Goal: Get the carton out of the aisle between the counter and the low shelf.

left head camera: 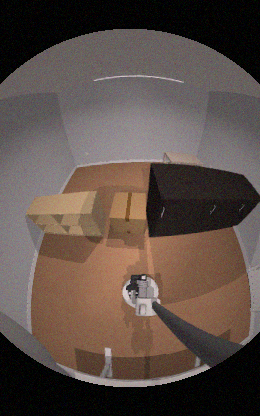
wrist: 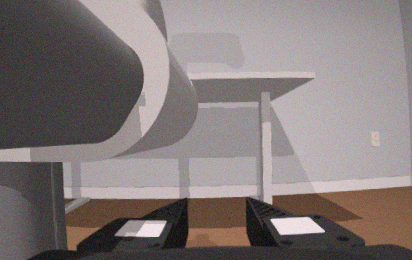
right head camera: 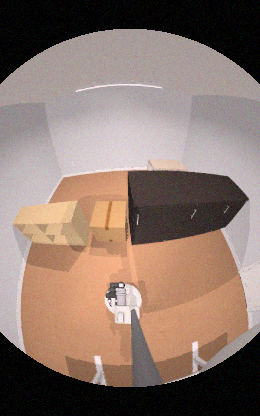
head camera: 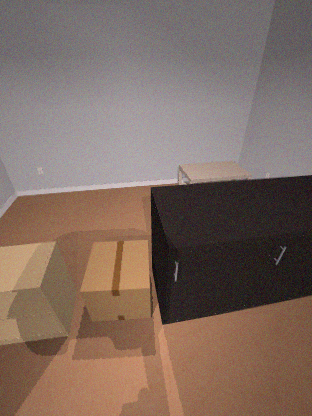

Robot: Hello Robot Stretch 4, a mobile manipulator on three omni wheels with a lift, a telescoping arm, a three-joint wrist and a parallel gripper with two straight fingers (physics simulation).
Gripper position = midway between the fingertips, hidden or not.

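Observation:
Carton (head camera: pixel 116 286) (left head camera: pixel 127 214) (right head camera: pixel 108 221), out of frame in the wrist view. Black counter (head camera: pixel 220 247) (right head camera: pixel 163 205). Low tan shelf (left head camera: pixel 76 213) (right head camera: pixel 63 222). Light wooden table (head camera: pixel 209 172). Gripper (wrist: pixel 217 215).

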